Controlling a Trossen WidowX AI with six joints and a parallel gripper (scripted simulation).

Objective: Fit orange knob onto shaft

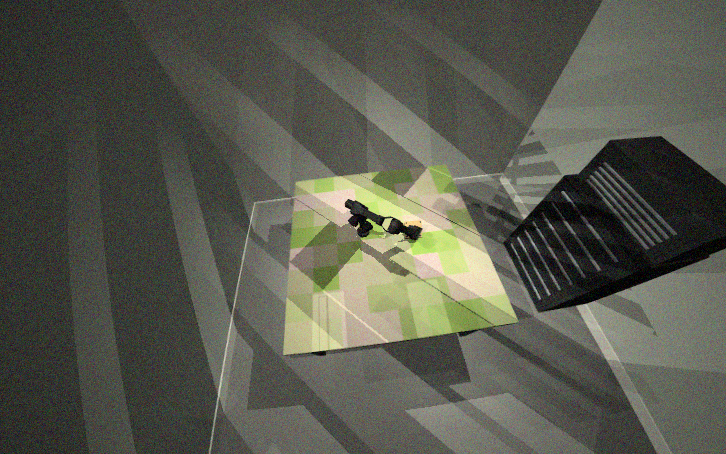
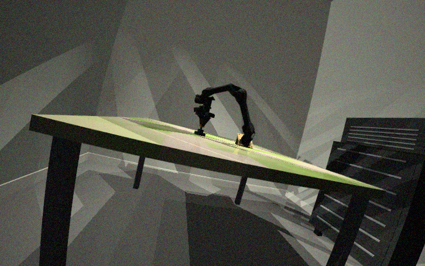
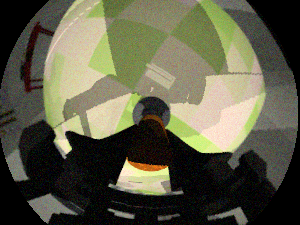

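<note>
Now: gripper tip 30 mm below the orange knob. Also, from my gripper tip: round dark pedestal: 40 mm below.
</note>
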